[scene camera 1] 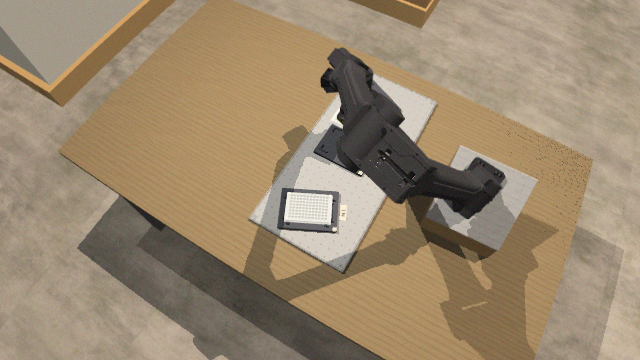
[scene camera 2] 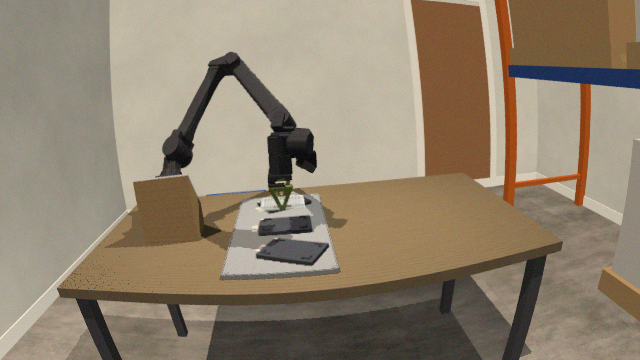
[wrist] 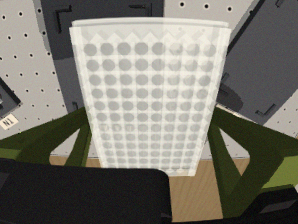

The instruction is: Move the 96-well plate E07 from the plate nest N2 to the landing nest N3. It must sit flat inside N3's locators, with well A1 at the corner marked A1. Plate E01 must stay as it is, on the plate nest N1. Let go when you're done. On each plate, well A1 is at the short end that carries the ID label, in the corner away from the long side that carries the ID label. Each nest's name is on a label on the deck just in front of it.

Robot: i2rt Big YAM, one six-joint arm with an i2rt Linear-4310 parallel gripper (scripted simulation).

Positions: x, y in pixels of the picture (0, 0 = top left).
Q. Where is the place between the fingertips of the gripper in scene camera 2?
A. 282, 205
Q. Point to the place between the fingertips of the gripper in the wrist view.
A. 149, 111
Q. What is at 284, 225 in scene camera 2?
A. A dark landing nest N3.
